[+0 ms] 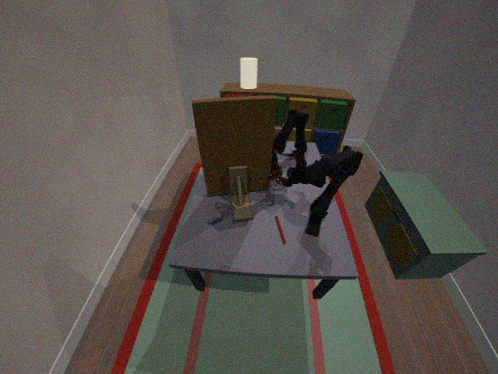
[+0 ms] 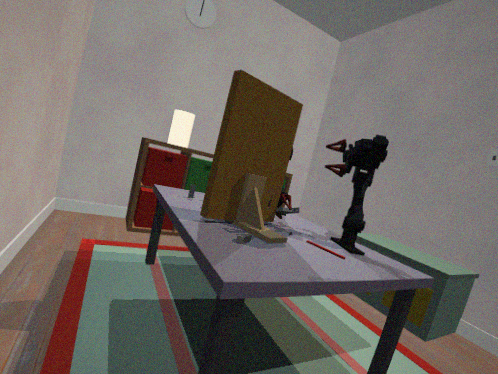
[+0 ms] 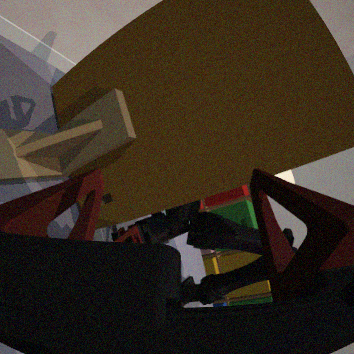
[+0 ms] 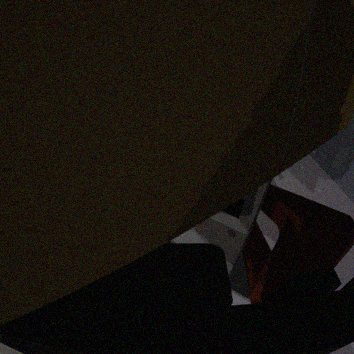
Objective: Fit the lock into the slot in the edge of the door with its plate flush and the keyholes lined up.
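Where they show: left gripper, between the fingertips: (image 1: 279, 164) (image 2: 325, 156) (image 3: 176, 176); right gripper, between the fingertips: (image 1: 277, 184) (image 2: 285, 214); left arm's base, origin of its link: (image 1: 314, 221) (image 2: 346, 246); right arm's base, origin of its link: (image 3: 182, 293).
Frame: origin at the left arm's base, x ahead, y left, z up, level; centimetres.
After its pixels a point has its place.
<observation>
The brown door (image 1: 234, 141) @(x 49.2, y -2.0, z 37.3 cm) (image 2: 255, 145) @(x 51.2, y -0.7, z 33.4 cm) (image 3: 211, 98) @(x 44.4, y -5.1, z 37.0 cm) (image 4: 123, 123) stands upright on the table, propped by a wooden stand (image 1: 240, 194) @(x 43.7, y 4.2, z 7.9 cm) (image 2: 253, 208) @(x 46.3, y 2.1, z 8.5 cm) (image 3: 88, 133) @(x 45.7, y -0.3, z 13.9 cm). My right gripper (image 1: 276, 173) (image 2: 285, 202) (image 4: 176, 177) @(x 27.1, y -13.4, z 6.7 cm) is shut on the grey lock (image 2: 289, 211) @(x 26.3, y -11.6, z 8.5 cm) (image 4: 225, 233) @(x 30.2, y -17.5, z 7.7 cm) and holds it low against the door's right edge, just above the table. The slot itself is hidden in shadow. My left gripper (image 2: 334, 157) @(x 23.7, y 6.0, z 35.9 cm) (image 3: 176, 176) @(x 23.7, y 6.0, z 35.9 cm) is open and empty. It hangs high above the table and faces the door.
A red stick (image 1: 280, 229) @(x 16.6, y 13.0, z 0.5 cm) (image 2: 325, 248) @(x 16.9, y 13.0, z 0.8 cm) and small grey parts (image 1: 214, 220) @(x 50.9, y 22.5, z 2.0 cm) (image 2: 242, 237) @(x 52.1, y 24.2, z 2.0 cm) lie on the grey table (image 1: 247, 256) @(x 26.7, y 33.8, z 0.0 cm) (image 2: 284, 274) @(x 42.9, y 43.6, z 0.0 cm). A shelf unit (image 1: 284, 89) (image 2: 140, 174) with coloured bins and a white cylinder (image 1: 248, 73) (image 2: 181, 128) stands behind. A green cabinet (image 1: 407, 193) stands at the right.
</observation>
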